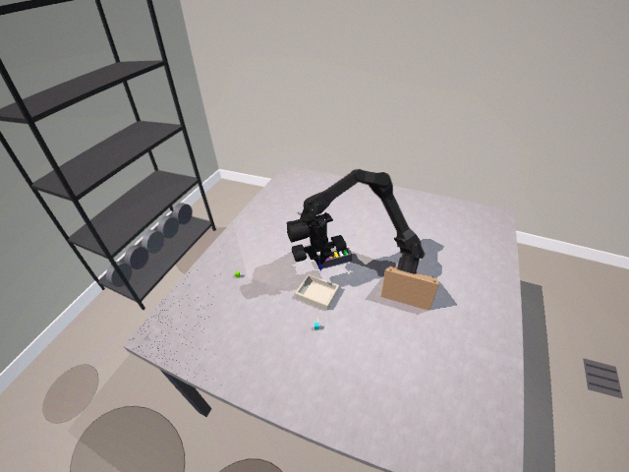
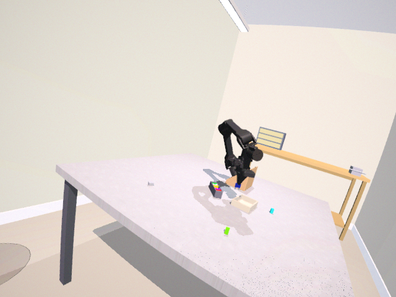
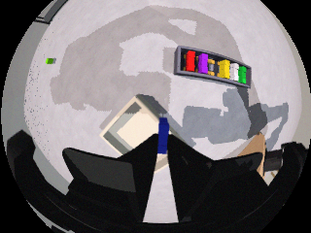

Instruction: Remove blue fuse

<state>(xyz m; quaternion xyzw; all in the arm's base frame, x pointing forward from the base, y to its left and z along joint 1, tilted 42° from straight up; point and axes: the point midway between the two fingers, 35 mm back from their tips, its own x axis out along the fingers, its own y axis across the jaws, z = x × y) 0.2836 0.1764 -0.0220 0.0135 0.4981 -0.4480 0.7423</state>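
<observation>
Now: gripper tip 10 mm above the blue fuse. The rest, counted from my gripper tip: cream tray 20 mm behind, 60 mm to the left, 100 mm below.
</observation>
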